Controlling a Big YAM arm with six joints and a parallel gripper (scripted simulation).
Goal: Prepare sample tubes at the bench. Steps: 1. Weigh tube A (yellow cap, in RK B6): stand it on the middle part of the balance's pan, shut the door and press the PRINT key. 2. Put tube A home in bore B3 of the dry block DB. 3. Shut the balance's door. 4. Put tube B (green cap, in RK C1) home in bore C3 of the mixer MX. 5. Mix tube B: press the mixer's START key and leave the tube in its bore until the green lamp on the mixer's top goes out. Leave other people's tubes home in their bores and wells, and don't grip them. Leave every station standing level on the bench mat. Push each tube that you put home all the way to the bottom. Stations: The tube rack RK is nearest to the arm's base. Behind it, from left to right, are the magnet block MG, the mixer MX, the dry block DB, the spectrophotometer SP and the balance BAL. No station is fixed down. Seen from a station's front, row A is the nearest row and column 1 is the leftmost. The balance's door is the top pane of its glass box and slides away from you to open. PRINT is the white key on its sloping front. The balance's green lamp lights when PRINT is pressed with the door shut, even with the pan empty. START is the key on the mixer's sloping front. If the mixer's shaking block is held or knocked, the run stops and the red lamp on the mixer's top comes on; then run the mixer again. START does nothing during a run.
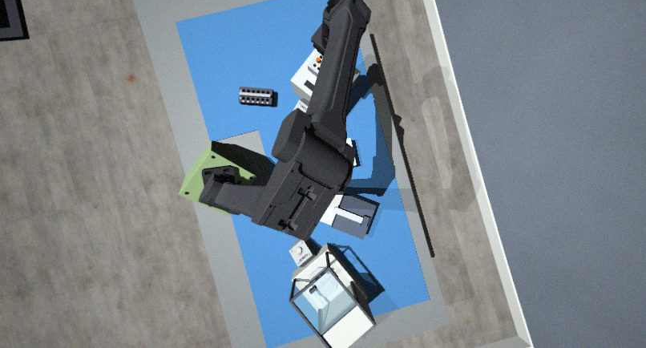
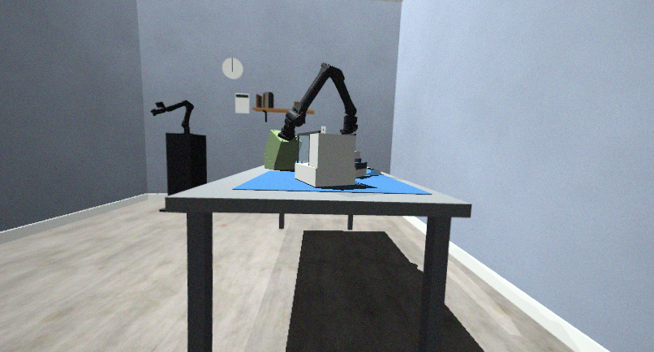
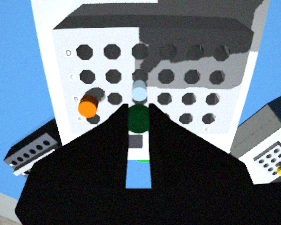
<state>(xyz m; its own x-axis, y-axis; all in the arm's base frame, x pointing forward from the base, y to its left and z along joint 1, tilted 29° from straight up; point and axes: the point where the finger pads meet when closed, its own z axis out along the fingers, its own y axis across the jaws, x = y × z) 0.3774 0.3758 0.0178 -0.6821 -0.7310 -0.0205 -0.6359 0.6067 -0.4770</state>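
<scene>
My gripper is now 3 cm past the orange-capped tube, 2 cm to the right of it and 6 cm above it. From my hand the other things lie so: magnet block MG: 29 cm behind, 2 cm to the right, 19 cm below; dry block DB: 2 cm behind, 31 cm to the right, 18 cm below; mixer's green start key: 13 cm behind, 13 cm to the right, 15 cm below.
</scene>
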